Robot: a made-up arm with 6 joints. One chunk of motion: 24 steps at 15 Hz.
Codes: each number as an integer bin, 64 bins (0 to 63) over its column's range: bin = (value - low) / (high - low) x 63, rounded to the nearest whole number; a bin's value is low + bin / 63 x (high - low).
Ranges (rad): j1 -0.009..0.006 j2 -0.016..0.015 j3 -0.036..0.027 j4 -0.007..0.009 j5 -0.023..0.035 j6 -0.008..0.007
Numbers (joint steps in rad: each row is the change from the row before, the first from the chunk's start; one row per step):
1: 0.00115 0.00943 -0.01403 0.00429 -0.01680 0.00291
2: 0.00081 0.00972 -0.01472 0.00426 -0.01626 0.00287
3: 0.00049 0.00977 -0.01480 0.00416 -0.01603 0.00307
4: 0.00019 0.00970 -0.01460 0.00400 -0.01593 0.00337
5: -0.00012 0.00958 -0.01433 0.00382 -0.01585 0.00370
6: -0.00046 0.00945 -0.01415 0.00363 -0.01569 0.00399
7: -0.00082 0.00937 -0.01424 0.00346 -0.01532 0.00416
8: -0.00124 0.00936 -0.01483 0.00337 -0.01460 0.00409
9: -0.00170 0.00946 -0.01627 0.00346 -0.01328 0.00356
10: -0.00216 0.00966 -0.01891 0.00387 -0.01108 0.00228
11: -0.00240 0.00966 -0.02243 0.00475 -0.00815 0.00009
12: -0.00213 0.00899 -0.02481 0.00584 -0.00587 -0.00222
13: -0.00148 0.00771 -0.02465 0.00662 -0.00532 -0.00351
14: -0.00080 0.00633 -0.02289 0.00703 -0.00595 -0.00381
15: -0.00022 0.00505 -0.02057 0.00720 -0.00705 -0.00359
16: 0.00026 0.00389 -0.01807 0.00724 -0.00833 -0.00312
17: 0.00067 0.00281 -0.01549 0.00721 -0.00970 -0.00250
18: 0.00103 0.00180 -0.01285 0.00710 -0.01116 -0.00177
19: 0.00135 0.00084 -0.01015 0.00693 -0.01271 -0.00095
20: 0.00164 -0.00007 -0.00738 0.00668 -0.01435 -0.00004
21: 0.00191 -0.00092 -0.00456 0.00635 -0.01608 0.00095
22: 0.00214 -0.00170 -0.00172 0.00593 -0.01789 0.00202
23: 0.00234 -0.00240 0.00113 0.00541 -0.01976 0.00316
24: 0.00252 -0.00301 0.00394 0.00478 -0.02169 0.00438
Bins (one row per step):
1: 43 52 22 44 7 46
2: 41 52 21 44 7 46
3: 40 52 21 44 8 46
4: 39 52 21 43 8 48
5: 37 52 22 43 8 49
6: 36 52 22 42 8 50
7: 34 52 22 41 8 51
8: 33 52 21 41 9 51
9: 31 52 20 41 11 49
10: 29 52 17 43 13 43
11: 28 52 14 46 16 34
12: 29 51 11 51 19 24
13: 32 48 11 54 19 19
14: 34 45 13 55 19 18
15: 37 43 15 56 17 19
16: 39 40 18 56 16 20
17: 41 38 21 56 14 23
18: 42 36 23 56 13 26
19: 43 34 26 55 11 30
20: 45 32 29 54 9 33
21: 46 31 31 53 8 38
22: 47 29 34 51 6 42
23: 48 28 37 49 4 47
24: 48 26 40 46 1 52

